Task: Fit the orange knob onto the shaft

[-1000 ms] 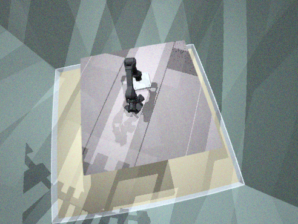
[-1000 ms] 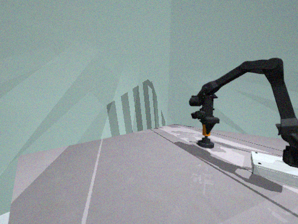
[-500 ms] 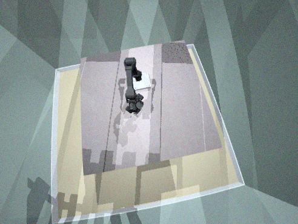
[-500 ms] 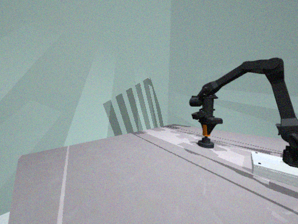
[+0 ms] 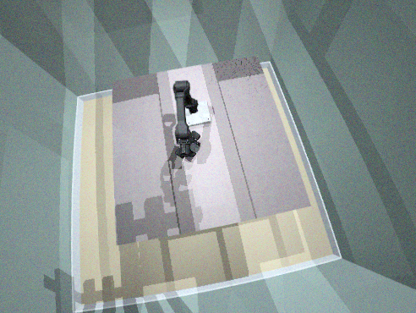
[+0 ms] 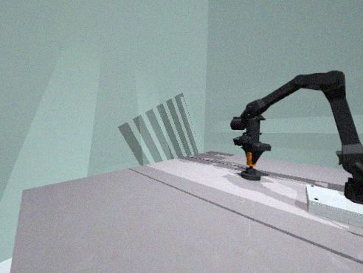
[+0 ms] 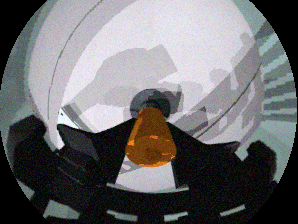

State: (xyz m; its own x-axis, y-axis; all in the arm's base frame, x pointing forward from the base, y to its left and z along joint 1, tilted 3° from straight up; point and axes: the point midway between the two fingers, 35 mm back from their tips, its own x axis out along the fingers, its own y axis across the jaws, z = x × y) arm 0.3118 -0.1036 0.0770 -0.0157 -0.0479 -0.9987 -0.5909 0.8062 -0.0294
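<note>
My gripper tip is 2 cm below the orange knob. The rest, counted from my gripper tip: dark round pedestal (4 cm below).
</note>
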